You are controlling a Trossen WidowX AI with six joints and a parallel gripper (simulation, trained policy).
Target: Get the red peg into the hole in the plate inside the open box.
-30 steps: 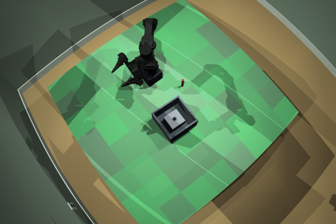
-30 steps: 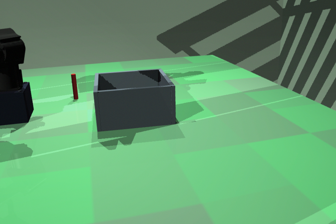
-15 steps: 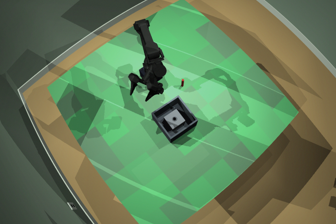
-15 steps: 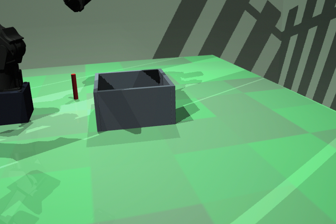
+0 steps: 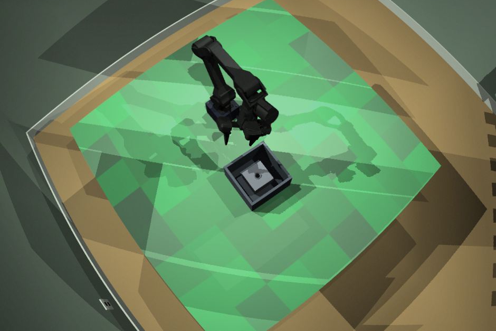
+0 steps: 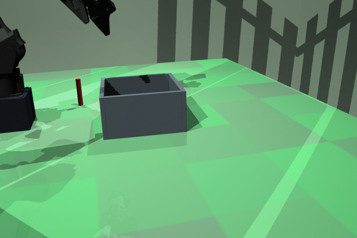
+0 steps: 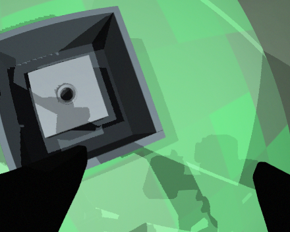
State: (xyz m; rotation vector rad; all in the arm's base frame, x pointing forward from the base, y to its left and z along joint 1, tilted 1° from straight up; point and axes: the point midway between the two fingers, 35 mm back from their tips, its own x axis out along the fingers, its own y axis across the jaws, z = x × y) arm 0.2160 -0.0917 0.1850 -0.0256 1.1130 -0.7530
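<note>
My gripper tip is now 5 cm past the red peg, 22 cm to the right of it and 20 cm above it. Also, from my gripper tip: grey box: 9 cm ahead, 2 cm to the left, 21 cm below; then plate: 9 cm ahead, 2 cm to the left, 19 cm below.
</note>
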